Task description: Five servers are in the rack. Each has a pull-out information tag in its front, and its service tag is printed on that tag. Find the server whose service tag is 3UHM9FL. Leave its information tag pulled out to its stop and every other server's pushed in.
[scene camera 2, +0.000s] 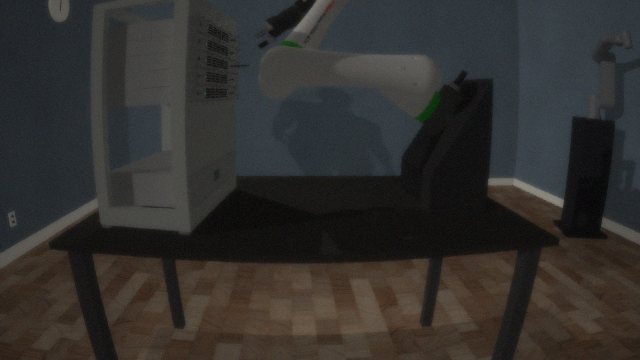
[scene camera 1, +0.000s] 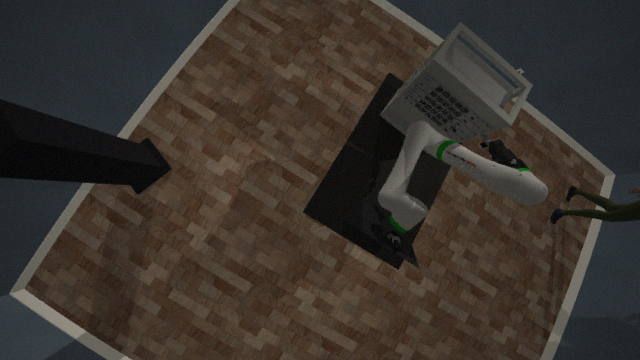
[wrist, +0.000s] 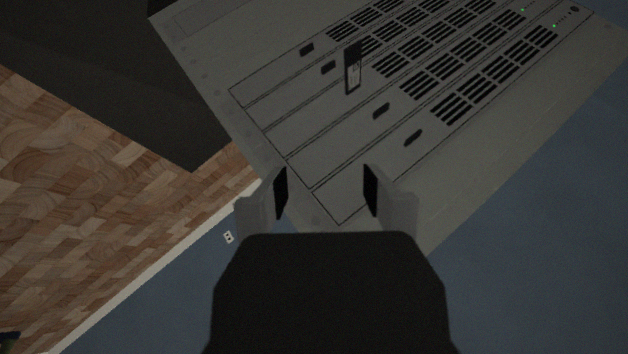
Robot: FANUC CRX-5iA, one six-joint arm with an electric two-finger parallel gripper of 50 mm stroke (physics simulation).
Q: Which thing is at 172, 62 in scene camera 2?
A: A grey rack.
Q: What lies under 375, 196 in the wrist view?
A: My gripper.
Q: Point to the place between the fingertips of my gripper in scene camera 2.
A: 257, 42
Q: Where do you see a grey rack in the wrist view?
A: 487, 91
